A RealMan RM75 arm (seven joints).
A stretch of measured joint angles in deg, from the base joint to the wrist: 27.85, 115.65, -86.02, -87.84, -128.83, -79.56, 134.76; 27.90, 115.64, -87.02, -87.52, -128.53, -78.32, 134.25; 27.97, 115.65, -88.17, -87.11, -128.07, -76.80, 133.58; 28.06, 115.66, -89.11, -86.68, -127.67, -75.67, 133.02; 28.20, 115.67, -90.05, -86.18, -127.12, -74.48, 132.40; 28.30, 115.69, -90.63, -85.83, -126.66, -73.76, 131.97; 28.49, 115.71, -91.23, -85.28, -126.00, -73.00, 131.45; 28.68, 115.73, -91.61, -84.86, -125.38, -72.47, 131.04; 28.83, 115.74, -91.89, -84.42, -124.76, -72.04, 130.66; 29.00, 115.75, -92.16, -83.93, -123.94, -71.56, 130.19; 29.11, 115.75, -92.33, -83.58, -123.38, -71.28, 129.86
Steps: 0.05, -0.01, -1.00, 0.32, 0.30, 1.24, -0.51; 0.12, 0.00, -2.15, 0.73, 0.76, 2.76, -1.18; 0.21, 0.01, -3.09, 1.16, 1.16, 3.89, -1.74; 0.35, 0.02, -4.03, 1.66, 1.71, 5.08, -2.36; 0.45, 0.04, -4.61, 2.01, 2.17, 5.80, -2.79; 0.64, 0.06, -5.21, 2.56, 2.83, 6.56, -3.31; 0.83, 0.08, -5.59, 2.98, 3.45, 7.09, -3.72; 0.98, 0.09, -5.87, 3.42, 4.07, 7.52, -4.10; 1.15, 0.10, -6.14, 3.91, 4.89, 8.00, -4.57; 1.26, 0.10, -6.31, 4.26, 5.45, 8.28, -4.90
